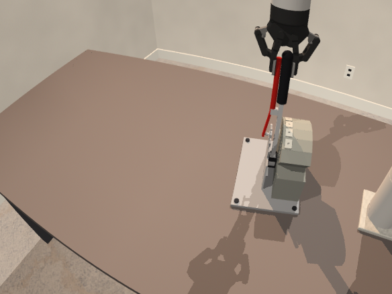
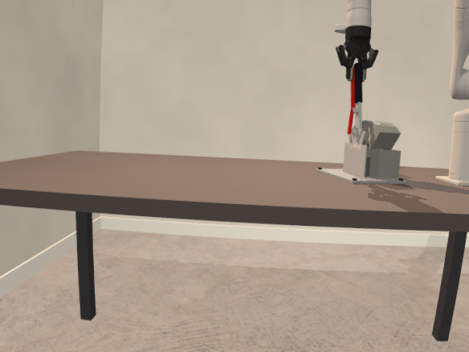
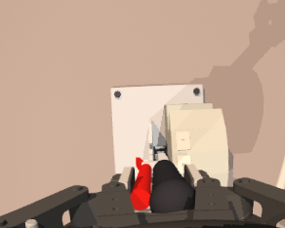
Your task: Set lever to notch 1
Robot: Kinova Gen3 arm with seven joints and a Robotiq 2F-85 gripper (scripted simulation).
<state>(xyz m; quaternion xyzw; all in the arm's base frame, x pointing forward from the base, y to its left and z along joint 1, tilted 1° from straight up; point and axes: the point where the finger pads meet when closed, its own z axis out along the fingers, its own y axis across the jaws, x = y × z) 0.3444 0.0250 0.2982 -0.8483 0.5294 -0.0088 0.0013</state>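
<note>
Right now my hand is 1 cm short of the red bar, 2 cm to the right of it and 11 cm above it.
</note>
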